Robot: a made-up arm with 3 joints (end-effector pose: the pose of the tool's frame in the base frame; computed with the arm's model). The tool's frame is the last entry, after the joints.
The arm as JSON. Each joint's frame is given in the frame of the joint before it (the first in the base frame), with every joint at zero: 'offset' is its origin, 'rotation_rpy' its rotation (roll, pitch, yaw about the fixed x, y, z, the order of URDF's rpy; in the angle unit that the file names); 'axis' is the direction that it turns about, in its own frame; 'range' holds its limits. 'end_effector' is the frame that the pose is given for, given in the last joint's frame.
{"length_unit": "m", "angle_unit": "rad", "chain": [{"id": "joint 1", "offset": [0.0, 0.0, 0.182], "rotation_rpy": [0.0, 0.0, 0.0], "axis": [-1.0, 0.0, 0.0], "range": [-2.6, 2.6]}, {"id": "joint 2", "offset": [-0.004, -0.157, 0.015], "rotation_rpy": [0.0, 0.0, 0.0], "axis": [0.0, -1.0, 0.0], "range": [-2.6, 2.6]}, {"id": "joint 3", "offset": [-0.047, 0.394, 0.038], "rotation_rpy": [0.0, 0.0, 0.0], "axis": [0.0, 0.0, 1.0], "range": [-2.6, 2.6]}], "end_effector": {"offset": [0.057, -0.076, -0.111], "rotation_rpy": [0.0, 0.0, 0.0]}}
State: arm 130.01 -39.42 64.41
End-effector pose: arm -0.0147 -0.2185 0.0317 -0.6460 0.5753 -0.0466 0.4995
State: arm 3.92 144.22 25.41
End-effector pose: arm 0.0086 0.1989 0.2645 -0.2194 -0.9255 0.0993 0.2923
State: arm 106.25 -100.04 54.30
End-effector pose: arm -0.0842 -0.0856 -0.0419 -0.2475 0.6437 -0.3695 0.6228
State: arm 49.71 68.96 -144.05
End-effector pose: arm 0.0147 0.0648 -0.1106 0.3817 -0.4881 -0.6380 0.4572
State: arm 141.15 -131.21 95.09
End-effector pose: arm -0.0745 -0.2056 -0.0418 -0.0395 0.4918 -0.4784 0.7264
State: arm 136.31 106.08 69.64
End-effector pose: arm 0.0539 -0.1373 -0.0565 0.6279 -0.0746 -0.7366 0.2398
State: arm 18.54 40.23 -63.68
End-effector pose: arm -0.0254 0.1129 0.0400 0.0506 -0.3681 -0.4418 0.8165
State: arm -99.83 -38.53 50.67
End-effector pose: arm -0.0120 0.0311 0.4238 0.7437 -0.1170 0.4883 0.4414
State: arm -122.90 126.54 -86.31
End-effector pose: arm 0.1256 -0.0639 0.3494 -0.5802 0.0412 0.7194 0.3798
